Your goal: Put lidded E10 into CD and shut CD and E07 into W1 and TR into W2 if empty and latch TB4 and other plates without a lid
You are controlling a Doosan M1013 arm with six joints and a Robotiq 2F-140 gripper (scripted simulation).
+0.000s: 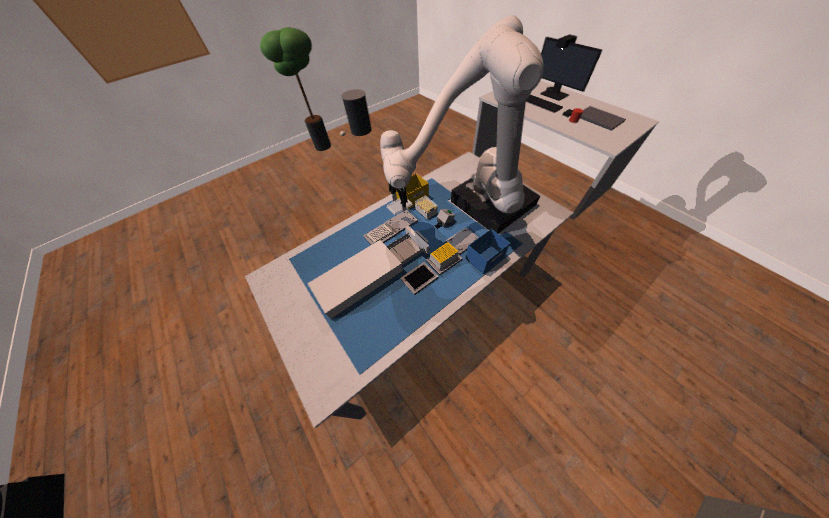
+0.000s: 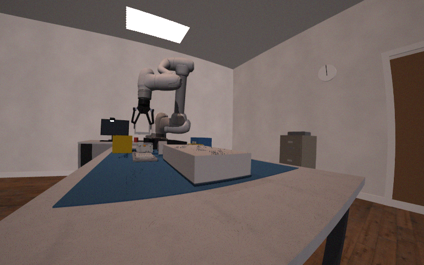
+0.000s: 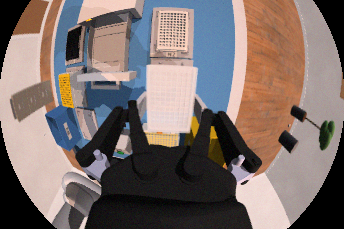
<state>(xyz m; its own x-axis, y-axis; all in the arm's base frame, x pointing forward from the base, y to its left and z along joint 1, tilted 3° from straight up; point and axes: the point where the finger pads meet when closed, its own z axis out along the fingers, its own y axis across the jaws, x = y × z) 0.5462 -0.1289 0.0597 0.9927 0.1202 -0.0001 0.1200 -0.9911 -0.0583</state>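
The cooler drawer is 22 cm to the left of my hand, 13 cm below it and 13 cm ahead of it. Round my hand: label N2 (15 cm below, 9 cm ahead, 1 cm to the left); white gridded plate (16 cm ahead, 14 cm below, 2 cm to the left); yellow bin W1 (17 cm behind, 15 cm to the right, 12 cm below).
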